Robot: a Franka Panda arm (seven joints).
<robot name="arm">
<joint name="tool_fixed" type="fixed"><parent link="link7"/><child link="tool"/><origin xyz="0 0 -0.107" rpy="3.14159 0 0"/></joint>
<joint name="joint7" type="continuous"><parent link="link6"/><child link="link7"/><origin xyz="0.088 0 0" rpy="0 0 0"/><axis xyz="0 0 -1"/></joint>
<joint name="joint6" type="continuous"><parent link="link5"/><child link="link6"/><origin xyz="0 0 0" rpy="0 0 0"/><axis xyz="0 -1 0"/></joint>
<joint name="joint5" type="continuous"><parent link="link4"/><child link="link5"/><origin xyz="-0.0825 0 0.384" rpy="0 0 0"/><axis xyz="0 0 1"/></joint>
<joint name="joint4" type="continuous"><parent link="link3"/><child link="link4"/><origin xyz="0.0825 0 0" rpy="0 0 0"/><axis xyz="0 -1 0"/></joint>
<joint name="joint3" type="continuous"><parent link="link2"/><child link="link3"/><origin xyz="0 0 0.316" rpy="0 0 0"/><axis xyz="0 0 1"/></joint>
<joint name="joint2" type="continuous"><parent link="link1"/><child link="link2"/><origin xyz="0 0 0" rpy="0 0 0"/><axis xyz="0 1 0"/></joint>
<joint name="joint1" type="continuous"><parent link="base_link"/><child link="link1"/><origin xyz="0 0 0.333" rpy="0 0 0"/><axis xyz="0 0 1"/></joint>
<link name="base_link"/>
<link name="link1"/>
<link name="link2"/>
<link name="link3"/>
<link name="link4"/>
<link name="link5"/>
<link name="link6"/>
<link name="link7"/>
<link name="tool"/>
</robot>
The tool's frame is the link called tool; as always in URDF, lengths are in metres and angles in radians. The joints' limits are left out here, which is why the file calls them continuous.
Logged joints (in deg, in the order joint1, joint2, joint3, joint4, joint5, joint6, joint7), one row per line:
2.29 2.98 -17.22 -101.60 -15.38 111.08 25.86
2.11 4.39 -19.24 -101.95 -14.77 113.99 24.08
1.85 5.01 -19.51 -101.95 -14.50 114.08 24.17
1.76 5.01 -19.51 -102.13 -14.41 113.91 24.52
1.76 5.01 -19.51 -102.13 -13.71 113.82 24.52
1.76 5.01 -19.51 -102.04 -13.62 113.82 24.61
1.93 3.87 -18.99 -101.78 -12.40 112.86 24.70
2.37 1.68 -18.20 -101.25 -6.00 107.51 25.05
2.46 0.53 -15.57 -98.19 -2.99 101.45 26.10
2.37 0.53 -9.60 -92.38 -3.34 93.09 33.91
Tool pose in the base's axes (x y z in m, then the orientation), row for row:
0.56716 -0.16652 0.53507 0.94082 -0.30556 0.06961 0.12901
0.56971 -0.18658 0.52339 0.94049 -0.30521 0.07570 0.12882
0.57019 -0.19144 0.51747 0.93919 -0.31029 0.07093 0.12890
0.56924 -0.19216 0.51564 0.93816 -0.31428 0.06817 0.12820
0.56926 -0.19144 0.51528 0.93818 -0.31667 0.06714 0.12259
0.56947 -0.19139 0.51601 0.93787 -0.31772 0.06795 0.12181
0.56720 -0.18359 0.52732 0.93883 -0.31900 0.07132 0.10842
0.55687 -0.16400 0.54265 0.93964 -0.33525 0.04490 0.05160
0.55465 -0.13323 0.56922 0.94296 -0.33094 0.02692 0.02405
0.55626 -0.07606 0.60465 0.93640 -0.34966 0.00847 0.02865
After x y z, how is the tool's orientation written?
As a quaternion, x y z w.
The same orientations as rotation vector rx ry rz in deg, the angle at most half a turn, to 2 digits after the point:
156.71 -50.90 11.59
156.67 -50.84 12.61
156.45 -51.69 11.82
156.34 -52.37 11.36
156.84 -52.94 11.22
156.86 -53.14 11.36
158.23 -53.77 12.02
163.80 -58.44 7.83
167.18 -58.67 4.77
165.55 -61.82 1.50

